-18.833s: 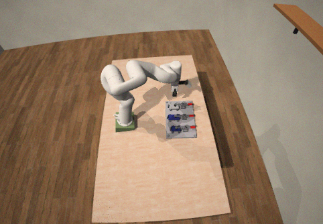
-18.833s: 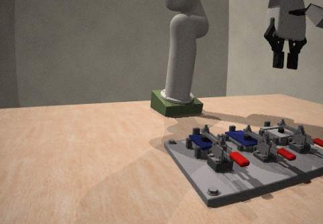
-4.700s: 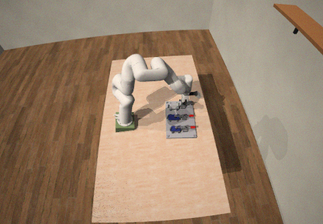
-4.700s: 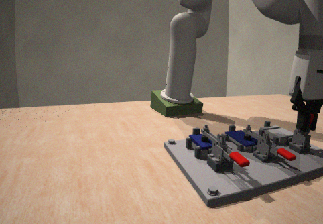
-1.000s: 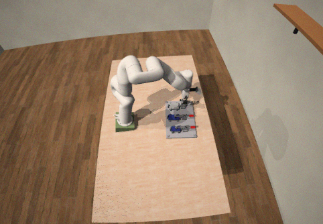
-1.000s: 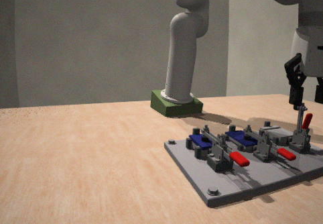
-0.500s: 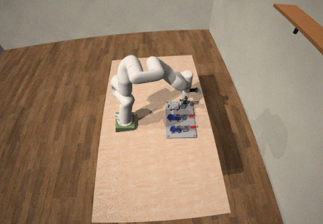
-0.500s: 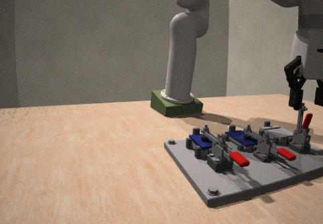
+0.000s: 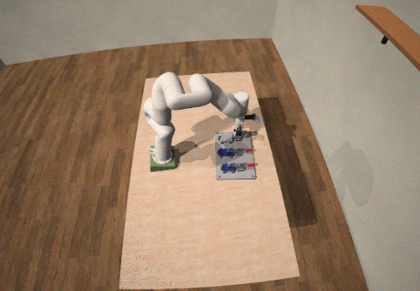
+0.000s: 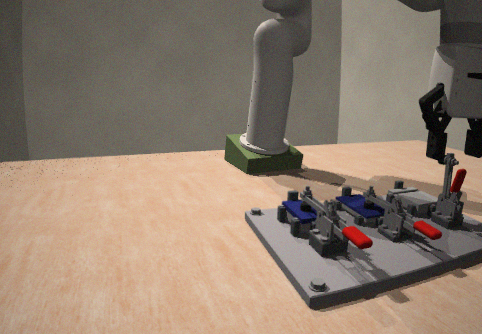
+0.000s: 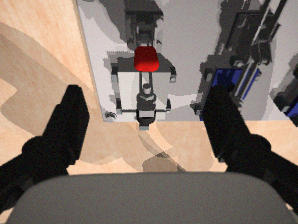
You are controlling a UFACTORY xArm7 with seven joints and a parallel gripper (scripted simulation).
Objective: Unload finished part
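The grey finished part is 10 cm below my hand and 8 cm behind it. From my hand the other things lie so: blue blank (11 cm to the right, 10 cm below, 7 cm behind); then grey fixture plate (12 cm below, 11 cm to the right, 2 cm behind).
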